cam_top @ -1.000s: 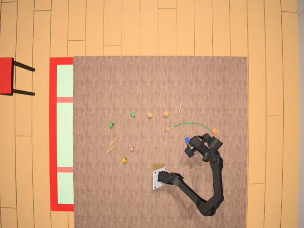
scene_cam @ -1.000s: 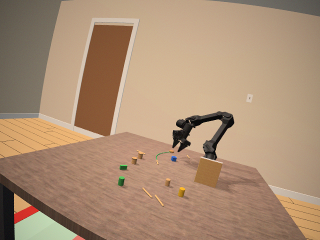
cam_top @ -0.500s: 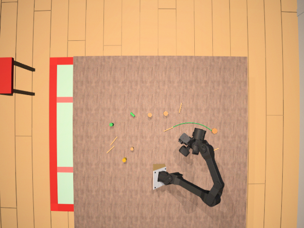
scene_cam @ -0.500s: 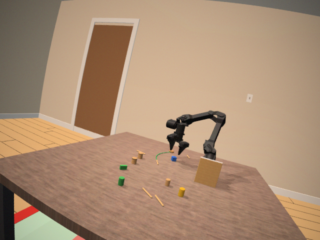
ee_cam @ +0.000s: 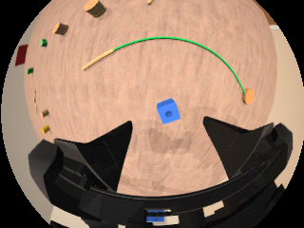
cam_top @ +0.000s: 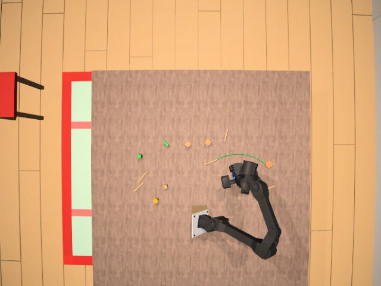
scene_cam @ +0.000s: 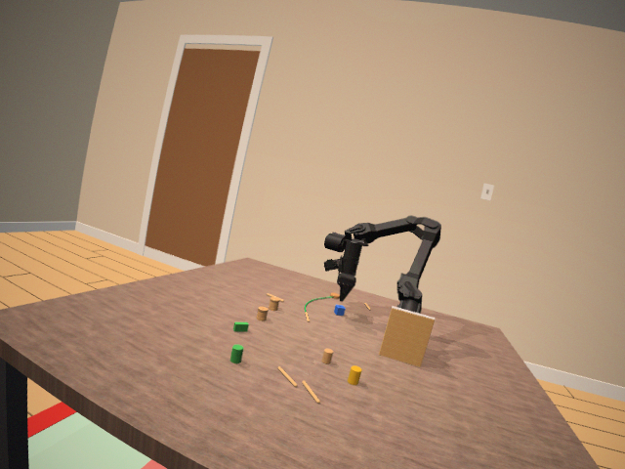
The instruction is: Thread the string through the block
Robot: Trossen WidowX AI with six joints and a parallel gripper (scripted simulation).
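Now: gripper tip 10 mm to the left of the blue block and 50 mm above it. The rest, counted from my gripper tip: yellow peg (210 mm behind, 420 mm to the left, 40 mm below); then round wooden button (90 mm ahead, 190 mm to the right, 60 mm below); then thin wooden stick (60 mm ahead, 130 mm to the left, 60 mm below).
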